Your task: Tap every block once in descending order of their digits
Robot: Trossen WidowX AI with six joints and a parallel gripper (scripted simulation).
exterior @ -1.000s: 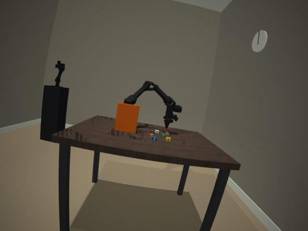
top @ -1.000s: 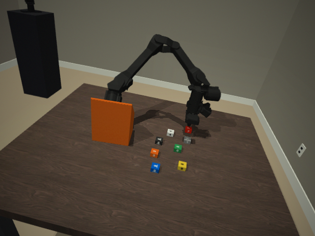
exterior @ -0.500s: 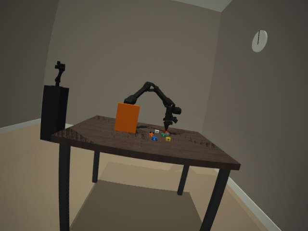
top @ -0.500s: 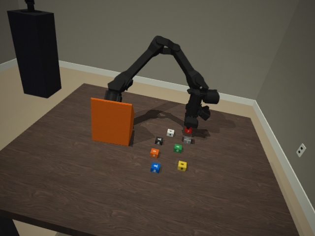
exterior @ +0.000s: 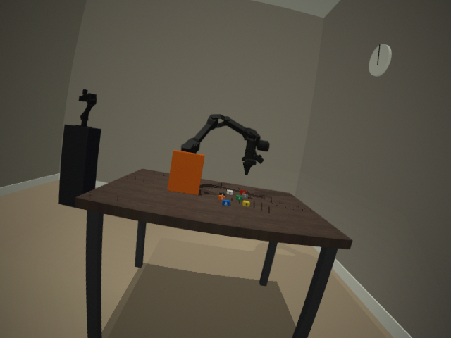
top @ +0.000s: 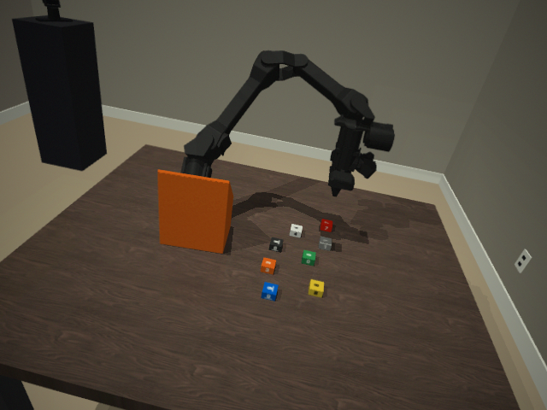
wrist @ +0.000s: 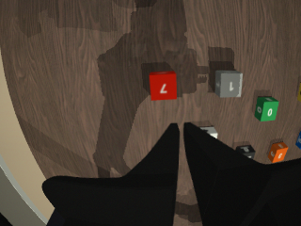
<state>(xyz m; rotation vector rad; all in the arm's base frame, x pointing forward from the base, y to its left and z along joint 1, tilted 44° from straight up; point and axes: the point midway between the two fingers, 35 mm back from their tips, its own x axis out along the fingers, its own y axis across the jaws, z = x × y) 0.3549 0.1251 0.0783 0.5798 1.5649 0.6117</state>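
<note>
My gripper tip is 130 mm to the left of the black block, 130 mm past it and 110 mm above it. Also, from my gripper tip: white block: 110 mm below, 80 mm behind, 50 mm to the right; then grey block: 110 mm below, 80 mm to the right; then red block: 110 mm below, 10 mm to the left.
</note>
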